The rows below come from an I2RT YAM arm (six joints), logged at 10 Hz.
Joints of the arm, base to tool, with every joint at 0 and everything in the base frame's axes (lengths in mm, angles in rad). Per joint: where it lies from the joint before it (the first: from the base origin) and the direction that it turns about. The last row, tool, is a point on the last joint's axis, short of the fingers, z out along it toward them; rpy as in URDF.
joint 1: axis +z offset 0 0 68
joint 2: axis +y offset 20 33.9 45.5
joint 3: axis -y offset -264 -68.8 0
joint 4: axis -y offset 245 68.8 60
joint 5: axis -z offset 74 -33.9 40.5
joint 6: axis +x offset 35.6 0 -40.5
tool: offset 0 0 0 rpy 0 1.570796 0
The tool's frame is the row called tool.
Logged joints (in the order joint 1, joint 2, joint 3, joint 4, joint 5, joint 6), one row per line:
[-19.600, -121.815, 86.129, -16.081, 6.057, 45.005]
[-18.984, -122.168, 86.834, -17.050, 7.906, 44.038]
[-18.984, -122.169, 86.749, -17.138, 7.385, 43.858]
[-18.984, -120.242, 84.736, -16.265, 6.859, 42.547]
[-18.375, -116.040, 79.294, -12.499, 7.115, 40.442]
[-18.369, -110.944, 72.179, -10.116, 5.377, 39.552]
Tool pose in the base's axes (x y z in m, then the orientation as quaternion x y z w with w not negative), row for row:
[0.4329, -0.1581, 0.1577, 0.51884, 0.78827, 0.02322, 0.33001]
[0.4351, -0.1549, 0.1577, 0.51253, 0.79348, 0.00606, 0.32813]
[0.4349, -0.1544, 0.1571, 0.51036, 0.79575, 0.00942, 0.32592]
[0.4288, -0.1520, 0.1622, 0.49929, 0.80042, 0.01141, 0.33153]
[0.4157, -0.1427, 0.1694, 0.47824, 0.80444, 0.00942, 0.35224]
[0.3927, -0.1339, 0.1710, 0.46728, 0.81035, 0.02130, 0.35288]
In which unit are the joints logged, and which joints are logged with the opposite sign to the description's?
The joints are logged in degrees. Opposite sign: joint 2.
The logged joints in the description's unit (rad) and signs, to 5 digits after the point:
[-0.34208, 2.12607, 1.50323, -0.28067, 0.10571, 0.78549]
[-0.33133, 2.13223, 1.51554, -0.29758, 0.13799, 0.76861]
[-0.33133, 2.13225, 1.51406, -0.29911, 0.12889, 0.76547]
[-0.33133, 2.09862, 1.47892, -0.28388, 0.11971, 0.74259]
[-0.32070, 2.02528, 1.38394, -0.21815, 0.12418, 0.70585]
[-0.32060, 1.93634, 1.25976, -0.17656, 0.09385, 0.69031]

